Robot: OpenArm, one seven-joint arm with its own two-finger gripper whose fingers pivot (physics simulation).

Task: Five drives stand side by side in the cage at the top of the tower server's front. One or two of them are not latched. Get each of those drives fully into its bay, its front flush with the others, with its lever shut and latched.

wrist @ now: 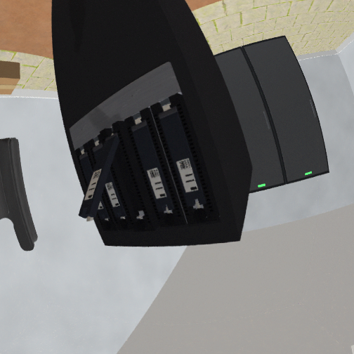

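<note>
The black tower server (225, 200) fills the middle of the view, with five drives side by side in its front cage. The two rightmost drives (150, 160) (176, 145) have their labelled levers lying flat. The middle drive's lever (102, 175) stands swung out from its upper end, slanting down-left. It partly covers the two leftmost drives, whose levers look flat. The middle bay (131, 185) looks dark behind the open lever; how deep its drive sits cannot be told. My gripper is open; one dark finger (22, 200) shows at the left edge, apart from the server and lever. The other finger is not seen.
Two dark grey cabinets (235, 120) (282, 110) with green lights stand right of the server. A brown box (9, 70) is at the upper left edge. A pale stone-patterned strip (320, 25) and a reddish-brown surface (25, 30) lie beyond.
</note>
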